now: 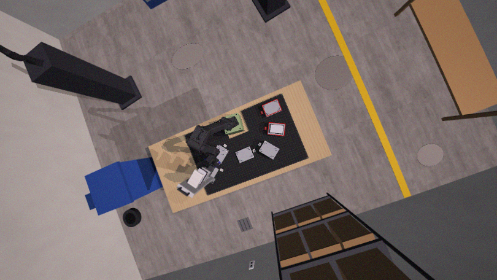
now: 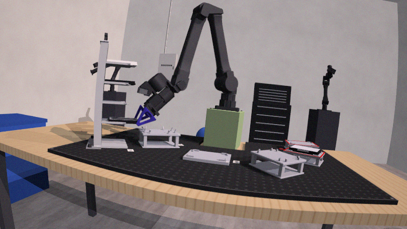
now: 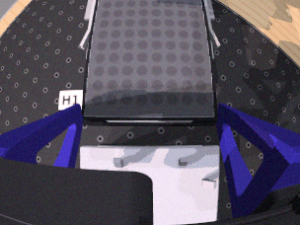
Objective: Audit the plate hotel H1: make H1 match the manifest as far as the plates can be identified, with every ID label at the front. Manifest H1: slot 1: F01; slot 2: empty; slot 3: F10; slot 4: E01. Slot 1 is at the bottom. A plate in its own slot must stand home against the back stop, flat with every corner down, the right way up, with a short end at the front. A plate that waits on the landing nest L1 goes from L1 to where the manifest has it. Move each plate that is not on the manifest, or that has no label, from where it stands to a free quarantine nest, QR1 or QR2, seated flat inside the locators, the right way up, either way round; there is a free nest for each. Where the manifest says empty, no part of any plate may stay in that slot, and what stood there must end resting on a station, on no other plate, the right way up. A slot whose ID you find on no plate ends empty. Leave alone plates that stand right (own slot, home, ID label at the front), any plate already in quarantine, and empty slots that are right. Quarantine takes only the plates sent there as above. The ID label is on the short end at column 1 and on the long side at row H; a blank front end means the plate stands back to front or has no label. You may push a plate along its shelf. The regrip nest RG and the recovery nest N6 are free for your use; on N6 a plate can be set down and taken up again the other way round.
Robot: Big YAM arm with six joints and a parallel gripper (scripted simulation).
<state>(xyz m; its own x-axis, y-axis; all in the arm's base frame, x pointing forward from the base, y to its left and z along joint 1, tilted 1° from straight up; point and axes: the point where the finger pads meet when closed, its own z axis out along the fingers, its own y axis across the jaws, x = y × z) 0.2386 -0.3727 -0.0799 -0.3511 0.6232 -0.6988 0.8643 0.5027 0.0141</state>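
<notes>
The regrip nest RG is 50 mm behind my hand, 90 mm to the left of it and 40 mm below it. Also, from my hand: hotel base: 60 mm ahead, 100 mm to the right, 90 mm below; H1 tag: 100 mm ahead, 20 mm to the left, 100 mm below; plate hotel H1: 80 mm ahead, 140 mm to the right, 110 mm above.
</notes>
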